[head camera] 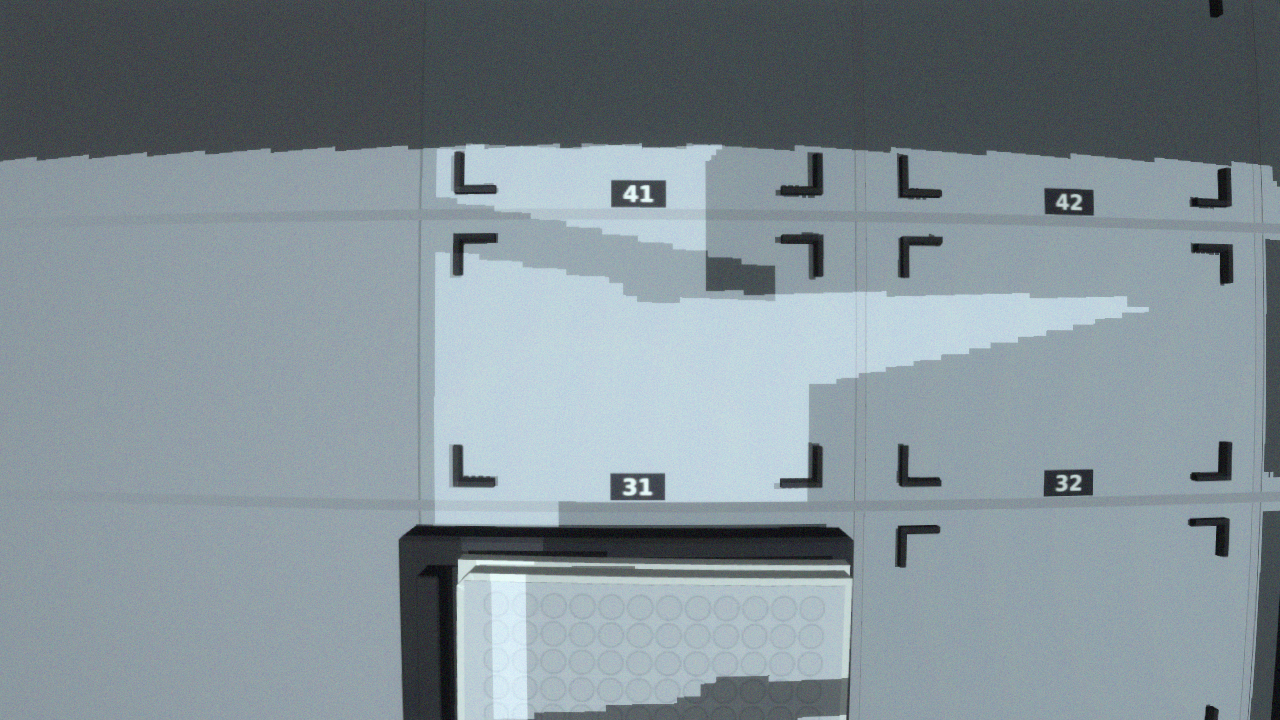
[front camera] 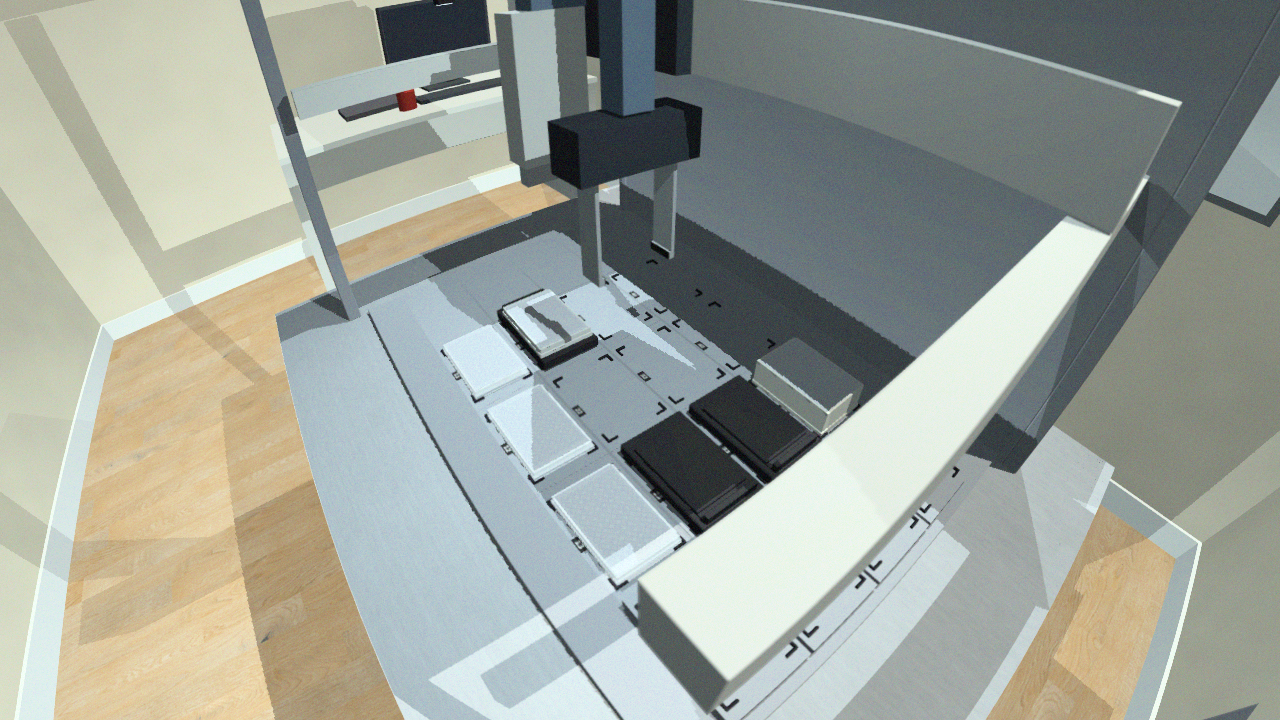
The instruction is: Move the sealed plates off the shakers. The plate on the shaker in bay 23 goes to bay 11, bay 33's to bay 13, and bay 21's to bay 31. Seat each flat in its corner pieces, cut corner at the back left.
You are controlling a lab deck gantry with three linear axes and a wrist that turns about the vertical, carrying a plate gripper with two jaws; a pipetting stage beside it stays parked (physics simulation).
Labels:
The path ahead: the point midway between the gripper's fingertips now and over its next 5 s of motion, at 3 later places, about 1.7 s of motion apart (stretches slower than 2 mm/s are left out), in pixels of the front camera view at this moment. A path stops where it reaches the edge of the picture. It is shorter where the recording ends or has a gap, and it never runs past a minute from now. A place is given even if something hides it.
My gripper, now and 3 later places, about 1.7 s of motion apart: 629,265; 554,266; 539,275; 545,314

